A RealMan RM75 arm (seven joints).
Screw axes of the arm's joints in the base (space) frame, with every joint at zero. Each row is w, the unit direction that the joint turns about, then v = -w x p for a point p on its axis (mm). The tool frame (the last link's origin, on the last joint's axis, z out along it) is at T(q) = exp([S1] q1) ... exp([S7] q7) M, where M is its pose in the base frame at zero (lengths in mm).
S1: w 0 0 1 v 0 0 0
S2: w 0 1 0 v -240.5 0 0
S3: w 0 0 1 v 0 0 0
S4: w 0 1 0 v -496.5 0 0
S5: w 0 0 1 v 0 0 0
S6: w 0 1 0 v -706.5 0 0
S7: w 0 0 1 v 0 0 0
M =
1 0 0 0
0 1 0 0
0 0 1 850.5
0 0 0 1
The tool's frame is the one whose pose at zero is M.
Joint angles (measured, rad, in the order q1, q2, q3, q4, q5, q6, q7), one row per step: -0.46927 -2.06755 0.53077 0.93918 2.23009 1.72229 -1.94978; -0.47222 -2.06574 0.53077 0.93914 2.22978 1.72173 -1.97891; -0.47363 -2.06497 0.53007 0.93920 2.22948 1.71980 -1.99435; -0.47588 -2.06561 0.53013 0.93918 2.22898 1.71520 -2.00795; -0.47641 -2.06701 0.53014 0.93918 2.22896 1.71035 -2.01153; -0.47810 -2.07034 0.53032 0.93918 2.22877 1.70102 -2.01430; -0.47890 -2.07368 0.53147 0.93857 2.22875 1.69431 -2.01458
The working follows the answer.
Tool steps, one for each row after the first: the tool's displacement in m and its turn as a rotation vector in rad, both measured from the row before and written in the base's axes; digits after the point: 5 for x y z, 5 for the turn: 0.00062 0.00108 0.00075 -0.00514 -0.00916 0.02344; 0.00015 0.00072 0.00048 -0.00080 -0.00465 0.01345; 0.00051 0.00116 -0.00011 0.00061 -0.00398 0.01158; 0.00002 0.00061 -0.00042 0.00249 -0.00046 0.00455; 0.00038 0.00131 -0.00106 0.00538 0.00003 0.00426; 0.00033 0.00068 -0.00140 0.00257 -0.00006 0.00177
Tool pose at each row, in the base's axes (x y z in m, rotation vector in rad; rounded; the steps above come from the unrounded poses): -0.28881 0.31225 0.05808 -2.55104 -1.27873 -0.55077; -0.28819 0.31334 0.05882 -2.53718 -1.31305 -0.55575; -0.28804 0.31406 0.05931 -2.52730 -1.33118 -0.55887; -0.28753 0.31523 0.05920 -2.51766 -1.34593 -0.56219; -0.28751 0.31583 0.05878 -2.51201 -1.34994 -0.56322; -0.28713 0.31714 0.05772 -2.50430 -1.35165 -0.56519; -0.28680 0.31782 0.05632 -2.50083 -1.35218 -0.56629

